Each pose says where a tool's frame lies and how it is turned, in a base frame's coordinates. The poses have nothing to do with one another.
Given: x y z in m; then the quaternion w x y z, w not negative.
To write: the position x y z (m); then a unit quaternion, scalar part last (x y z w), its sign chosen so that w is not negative. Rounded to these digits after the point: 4 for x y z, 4 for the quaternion.
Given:
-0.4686 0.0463 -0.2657 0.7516 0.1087 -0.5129 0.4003
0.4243 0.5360 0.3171 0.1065 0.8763 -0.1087 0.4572
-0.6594 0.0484 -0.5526 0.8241 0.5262 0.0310 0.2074
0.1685 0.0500 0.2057 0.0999 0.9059 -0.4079 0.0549
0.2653 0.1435 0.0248 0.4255 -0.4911 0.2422 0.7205
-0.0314 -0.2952 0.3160 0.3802 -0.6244 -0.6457 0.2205
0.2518 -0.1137 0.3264 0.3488 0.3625 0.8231 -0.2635
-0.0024 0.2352 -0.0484 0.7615 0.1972 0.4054 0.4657
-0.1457 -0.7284 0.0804 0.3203 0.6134 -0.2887 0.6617
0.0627 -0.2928 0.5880 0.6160 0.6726 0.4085 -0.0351
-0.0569 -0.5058 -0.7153 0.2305 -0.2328 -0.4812 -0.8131
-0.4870 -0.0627 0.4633 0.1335 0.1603 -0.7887 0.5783
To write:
-0.4686 0.0463 -0.2657 0.1087 -0.5129 0.4003 0.7516
0.4243 0.5360 0.3171 0.8763 -0.1087 0.4572 0.1065
-0.6594 0.0484 -0.5526 0.5262 0.0310 0.2074 0.8241
0.1685 0.0500 0.2057 0.9059 -0.4079 0.0549 0.0999
0.2653 0.1435 0.0248 -0.4911 0.2422 0.7205 0.4255
-0.0314 -0.2952 0.3160 -0.6244 -0.6457 0.2205 0.3802
0.2518 -0.1137 0.3264 0.3625 0.8231 -0.2635 0.3488
-0.0024 0.2352 -0.0484 0.1972 0.4054 0.4657 0.7615
-0.1457 -0.7284 0.0804 0.6134 -0.2887 0.6617 0.3203
0.0627 -0.2928 0.5880 0.6726 0.4085 -0.0351 0.6160
-0.0569 -0.5058 -0.7153 -0.2328 -0.4812 -0.8131 0.2305
-0.4870 -0.0627 0.4633 0.1603 -0.7887 0.5783 0.1335

